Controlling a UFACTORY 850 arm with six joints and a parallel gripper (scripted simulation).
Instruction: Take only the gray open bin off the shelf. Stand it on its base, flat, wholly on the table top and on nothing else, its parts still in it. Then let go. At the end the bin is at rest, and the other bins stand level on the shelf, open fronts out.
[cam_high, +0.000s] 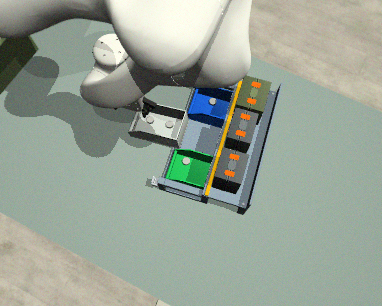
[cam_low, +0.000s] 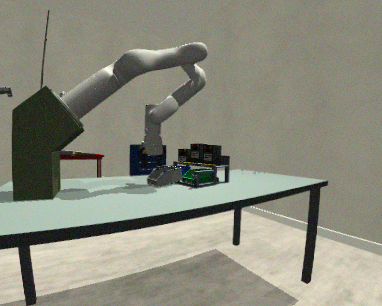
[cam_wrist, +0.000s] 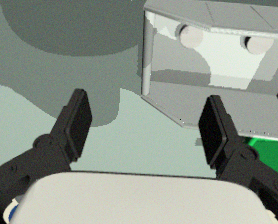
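The gray open bin is 70 mm ahead of my hand, 30 mm to the left of it and 70 mm below it. From my hand the other things lie so: yellow rail (270 mm ahead, 110 mm to the left, 10 mm below); blue bin (180 mm ahead, 200 mm to the left, 70 mm below); green bin (270 mm ahead, 10 mm to the right, 70 mm below).
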